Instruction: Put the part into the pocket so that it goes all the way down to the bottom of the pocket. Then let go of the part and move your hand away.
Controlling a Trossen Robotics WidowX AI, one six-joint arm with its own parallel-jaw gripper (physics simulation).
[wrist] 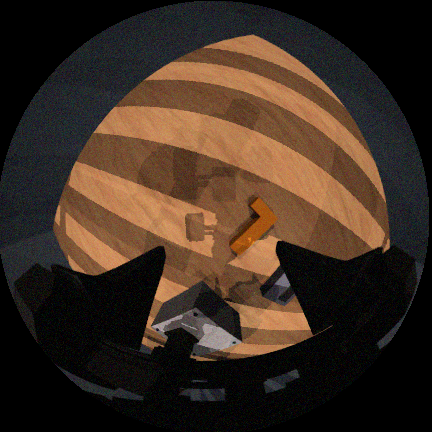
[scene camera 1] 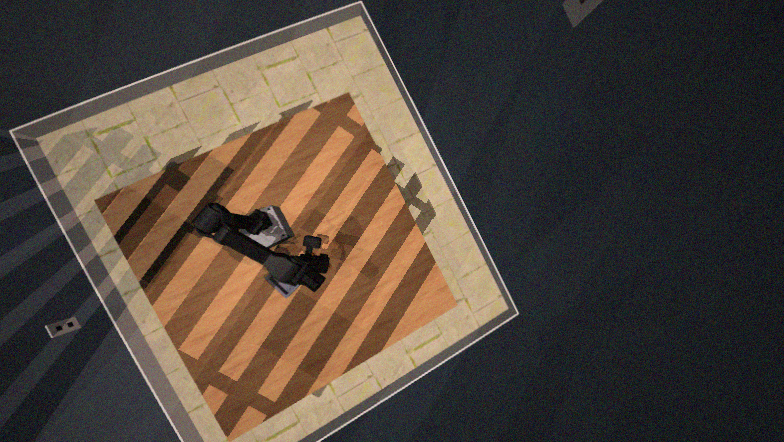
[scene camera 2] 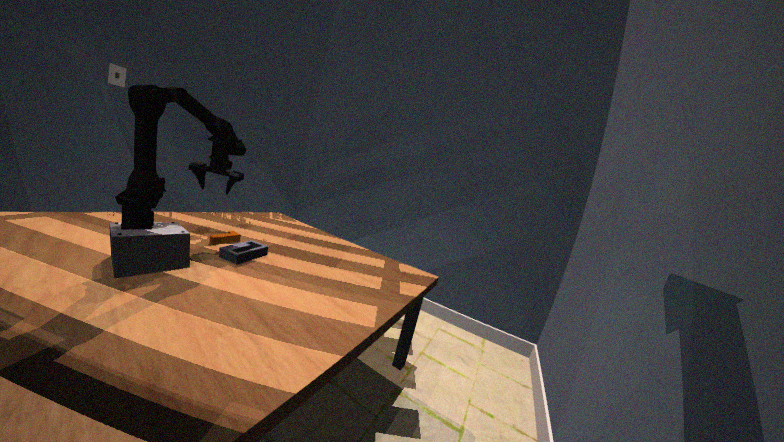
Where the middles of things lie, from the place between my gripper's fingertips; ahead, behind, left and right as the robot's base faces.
Right now my hand is 18 cm above the orange part [wrist: 264,218], 5 cm to the left of it and 3 cm short of it. Also, from my hand: dark pocket block [scene camera 2: 238,253] 24 cm to the right, 18 cm below, 5 cm ahead.
